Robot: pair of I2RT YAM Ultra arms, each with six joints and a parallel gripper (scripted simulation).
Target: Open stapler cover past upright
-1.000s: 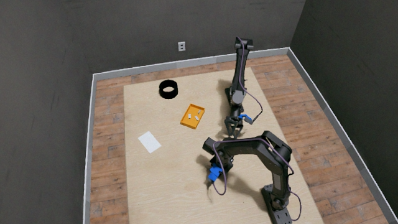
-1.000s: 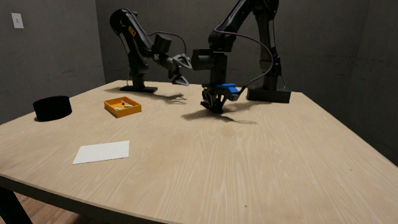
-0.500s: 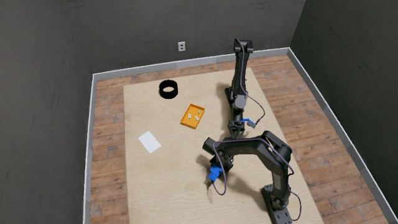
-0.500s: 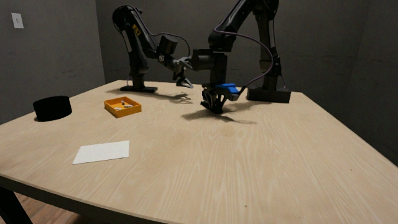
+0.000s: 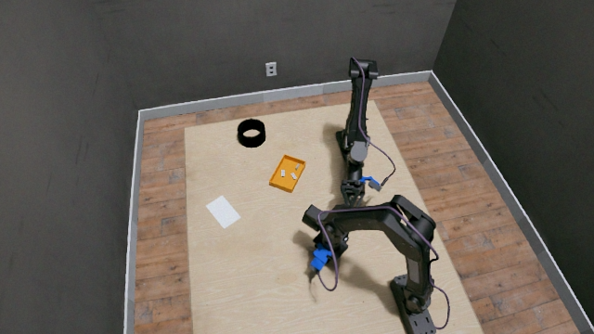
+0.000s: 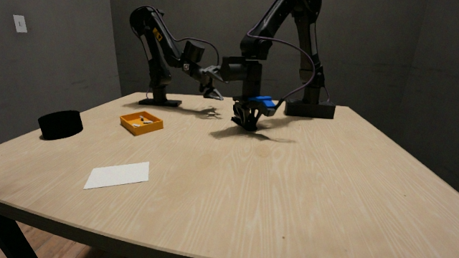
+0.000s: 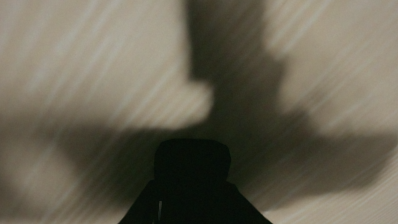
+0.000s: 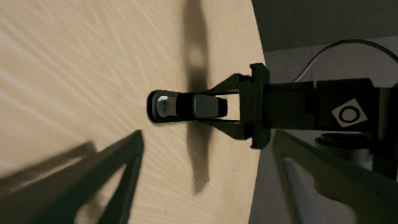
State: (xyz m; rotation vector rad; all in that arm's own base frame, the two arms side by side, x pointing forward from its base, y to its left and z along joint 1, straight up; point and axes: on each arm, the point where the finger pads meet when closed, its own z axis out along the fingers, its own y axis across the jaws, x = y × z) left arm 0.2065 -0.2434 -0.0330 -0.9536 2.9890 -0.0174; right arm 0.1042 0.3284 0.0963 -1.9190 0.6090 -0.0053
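My right hand is 9 cm to the right of the stapler cover, 8 cm short of it and 6 cm above it. From my right hand the other things lie so: orange tray 25 cm to the right, 17 cm ahead, 9 cm below; white card 44 cm ahead, 14 cm to the right, 10 cm below; black stapler 9 cm to the left, 8 cm ahead, 7 cm below.
My left gripper is now 3 cm past the black stapler, 2 cm to the left of it and 1 cm below it. Round my left hand: stapler cover 3 cm behind, 2 cm to the right, 3 cm above; then orange tray 7 cm ahead, 36 cm to the right; then white card 34 cm ahead, 25 cm to the right, 1 cm below.
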